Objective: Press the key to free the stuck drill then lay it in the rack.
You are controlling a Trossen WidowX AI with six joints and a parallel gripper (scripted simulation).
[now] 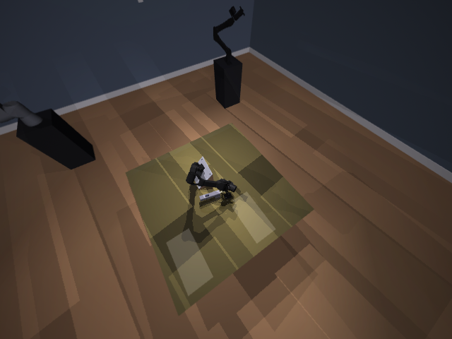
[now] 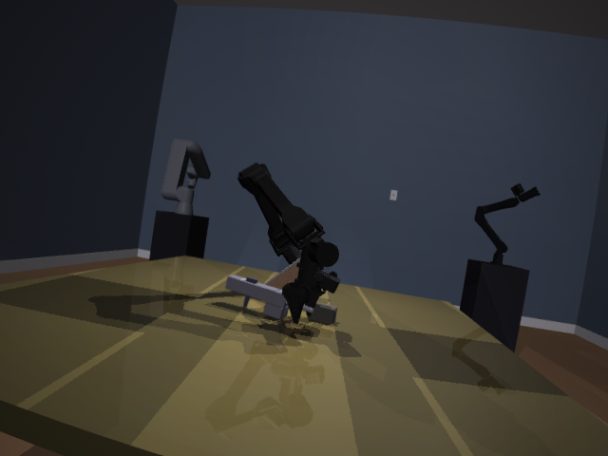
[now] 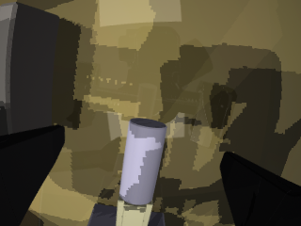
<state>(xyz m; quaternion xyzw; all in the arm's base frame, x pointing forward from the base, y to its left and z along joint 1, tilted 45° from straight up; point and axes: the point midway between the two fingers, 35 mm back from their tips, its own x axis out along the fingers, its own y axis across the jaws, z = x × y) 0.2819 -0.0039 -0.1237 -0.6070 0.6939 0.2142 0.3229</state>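
The drill is 1 cm behind my gripper tip, 4 cm to the right of it and 4 cm above it. From my gripper tip the other things lie so: dark key (3 cm behind, 16 cm to the right, 4 cm above); dark block (7 cm behind, 4 cm to the left, 1 cm above); grey block-shaped holder (3 cm behind, 14 cm to the right, 4 cm above).
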